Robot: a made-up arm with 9 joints. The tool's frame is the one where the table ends. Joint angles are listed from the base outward.
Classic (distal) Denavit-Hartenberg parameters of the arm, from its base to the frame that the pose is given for. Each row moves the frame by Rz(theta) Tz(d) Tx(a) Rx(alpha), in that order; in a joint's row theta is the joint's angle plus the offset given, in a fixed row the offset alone. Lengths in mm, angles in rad.
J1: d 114.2  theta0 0  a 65  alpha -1.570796
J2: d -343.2  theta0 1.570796  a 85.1  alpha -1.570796
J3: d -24.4  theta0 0  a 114  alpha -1.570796
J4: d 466.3  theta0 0  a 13.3  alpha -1.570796
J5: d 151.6  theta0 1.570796  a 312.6  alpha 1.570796
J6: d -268.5  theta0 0  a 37  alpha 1.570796
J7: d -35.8  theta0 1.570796  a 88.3  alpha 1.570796
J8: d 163.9  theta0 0  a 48.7  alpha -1.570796
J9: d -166.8  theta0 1.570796  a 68  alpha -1.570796
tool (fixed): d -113.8  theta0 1.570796  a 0  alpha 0
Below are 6 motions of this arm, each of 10 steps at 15 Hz.
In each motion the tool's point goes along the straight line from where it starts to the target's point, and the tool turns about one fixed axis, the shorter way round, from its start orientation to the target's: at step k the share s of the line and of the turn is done. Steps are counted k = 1, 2, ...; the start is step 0. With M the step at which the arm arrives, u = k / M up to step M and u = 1 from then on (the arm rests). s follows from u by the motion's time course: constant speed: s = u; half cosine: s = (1 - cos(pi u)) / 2; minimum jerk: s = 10 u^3 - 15 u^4 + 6 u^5.
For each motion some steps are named. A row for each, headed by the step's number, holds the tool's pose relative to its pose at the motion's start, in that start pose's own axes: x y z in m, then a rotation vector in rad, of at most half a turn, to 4 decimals.
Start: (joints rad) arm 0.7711 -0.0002 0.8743 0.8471 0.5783 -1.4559 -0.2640 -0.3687 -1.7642
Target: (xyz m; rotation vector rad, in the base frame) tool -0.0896 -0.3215 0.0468 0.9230 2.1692 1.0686
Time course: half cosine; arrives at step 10
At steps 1, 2, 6, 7, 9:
1: 0.0027 -0.0035 0.0039 0.0176 -0.0149 -0.0005
2: 0.0106 -0.0137 0.0151 0.0688 -0.0580 -0.0020
6: 0.0724 -0.0938 0.1037 0.4715 -0.3977 -0.0135
7: 0.0878 -0.1138 0.1258 0.5720 -0.4824 -0.0163
9: 0.1079 -0.1399 0.1546 0.7028 -0.5928 -0.0201

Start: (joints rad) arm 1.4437 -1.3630 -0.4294 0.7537 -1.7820 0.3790 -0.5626 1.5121 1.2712
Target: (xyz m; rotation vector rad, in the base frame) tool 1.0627 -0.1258 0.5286 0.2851 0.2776 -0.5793
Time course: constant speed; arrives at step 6
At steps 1, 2, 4, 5, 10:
1: -0.0048 -0.1307 -0.0484 0.0856 0.1101 -0.1563
2: -0.0095 -0.2614 -0.0968 0.1711 0.2203 -0.3126
4: -0.0191 -0.5228 -0.1936 0.3422 0.4406 -0.6251
5: -0.0238 -0.6535 -0.2420 0.4278 0.5507 -0.7814
10: -0.0286 -0.7842 -0.2903 0.5133 0.6609 -0.9377

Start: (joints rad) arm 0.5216 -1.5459 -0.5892 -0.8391 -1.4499 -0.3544 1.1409 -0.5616 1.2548
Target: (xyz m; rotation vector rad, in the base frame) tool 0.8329 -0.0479 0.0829 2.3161 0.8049 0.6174
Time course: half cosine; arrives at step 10
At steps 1, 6, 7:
1: -0.0068 0.0025 0.0020 -0.0010 -0.0052 0.0178
6: -0.1812 0.0680 0.0543 -0.0272 -0.1379 0.4756
7: -0.2197 0.0825 0.0659 -0.0330 -0.1673 0.5769

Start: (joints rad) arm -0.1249 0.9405 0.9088 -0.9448 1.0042 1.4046 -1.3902 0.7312 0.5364
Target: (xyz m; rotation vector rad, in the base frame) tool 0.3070 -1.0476 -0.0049 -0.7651 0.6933 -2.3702
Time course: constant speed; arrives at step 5
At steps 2, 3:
2: 0.0271 -0.0864 0.0874 -0.0774 -0.1099 -0.2479
3: 0.0406 -0.1295 0.1312 -0.1162 -0.1648 -0.3719

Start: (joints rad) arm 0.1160 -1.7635 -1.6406 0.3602 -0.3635 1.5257 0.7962 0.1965 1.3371
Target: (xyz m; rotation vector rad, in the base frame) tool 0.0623 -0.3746 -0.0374 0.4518 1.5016 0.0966
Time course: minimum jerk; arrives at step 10
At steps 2, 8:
2: -0.0237 -0.0015 -0.0198 0.0351 0.0881 0.0130
8: -0.3856 -0.0239 -0.3218 0.5707 1.4329 0.2118

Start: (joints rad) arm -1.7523 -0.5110 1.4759 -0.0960 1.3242 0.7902 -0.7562 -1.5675 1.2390
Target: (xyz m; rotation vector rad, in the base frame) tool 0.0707 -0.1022 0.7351 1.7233 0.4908 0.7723
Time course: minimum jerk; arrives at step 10
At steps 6, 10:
6: -0.1641 -0.0991 0.1229 0.3582 -0.5689 -0.3223
10: -0.2405 -0.1451 0.1800 0.5248 -0.8335 -0.4723

